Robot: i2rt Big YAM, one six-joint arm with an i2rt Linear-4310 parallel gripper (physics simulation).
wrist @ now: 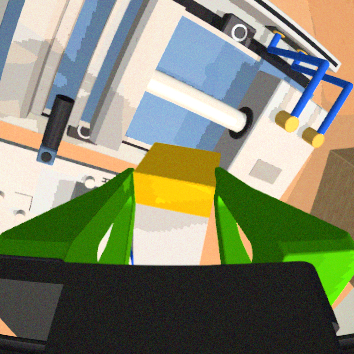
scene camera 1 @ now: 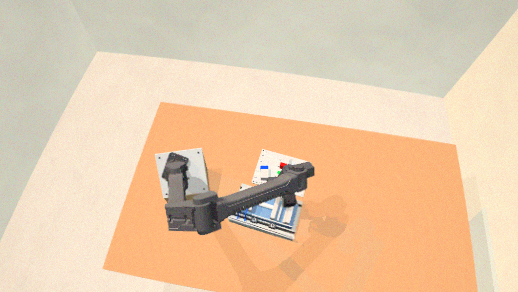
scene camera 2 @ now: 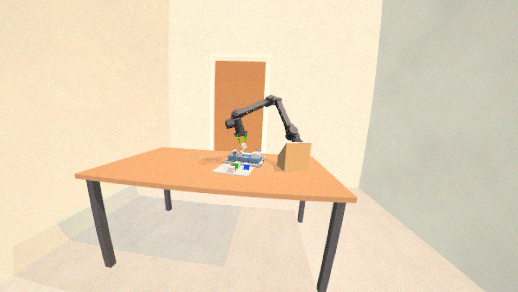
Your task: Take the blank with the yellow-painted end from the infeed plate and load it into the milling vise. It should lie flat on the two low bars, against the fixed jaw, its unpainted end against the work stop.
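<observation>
My gripper (wrist: 174, 178) (scene camera 2: 242, 142) is shut on the yellow-ended blank (wrist: 175, 195) (scene camera 2: 244, 146), its green fingers on the two sides of the yellow end. The blank's pale part runs back under the gripper in the wrist view. The blank is held above the milling vise (scene camera 2: 252, 159) (wrist: 255, 167), apart from it. In the wrist view the vise's white rod (wrist: 200, 102) and a pale jaw (wrist: 132, 65) lie beyond the blank, with the low bars further left. In scene camera 1 the vise (scene camera 1: 270, 236) is partly hidden by the arm. The infeed plate (scene camera 1: 257, 170) (scene camera 2: 220, 171) lies beside the vise.
Blanks with blue (scene camera 1: 264, 168) (scene camera 2: 246, 167), red (scene camera 1: 283, 165) and green (scene camera 1: 278, 173) (scene camera 2: 236, 165) ends are on the infeed plate. Blue pipes (wrist: 310, 62) and a black cylinder (wrist: 58, 120) stand up at the vise. A brown block (scene camera 2: 298, 156) supports the arm's base.
</observation>
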